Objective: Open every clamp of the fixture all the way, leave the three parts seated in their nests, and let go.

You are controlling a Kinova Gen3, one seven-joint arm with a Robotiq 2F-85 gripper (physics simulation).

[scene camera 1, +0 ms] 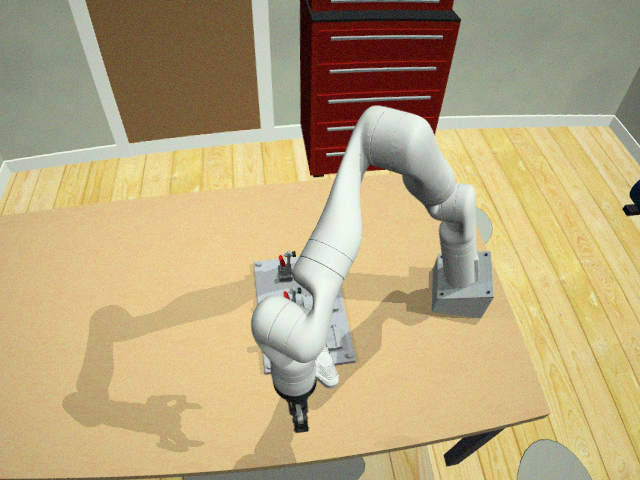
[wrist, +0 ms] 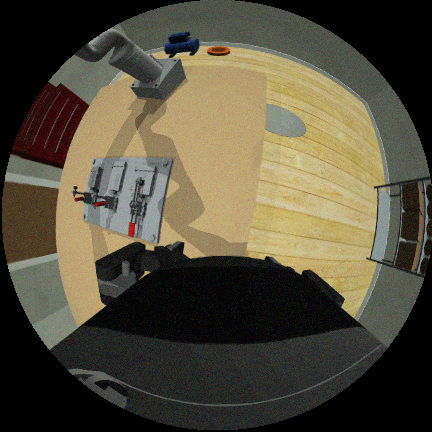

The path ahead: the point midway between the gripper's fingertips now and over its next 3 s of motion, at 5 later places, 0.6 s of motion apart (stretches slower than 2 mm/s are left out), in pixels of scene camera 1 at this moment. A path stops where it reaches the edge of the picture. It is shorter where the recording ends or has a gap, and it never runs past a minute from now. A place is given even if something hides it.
The gripper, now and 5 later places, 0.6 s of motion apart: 297,403; 298,377; 302,337; 304,301; 308,282; 311,292
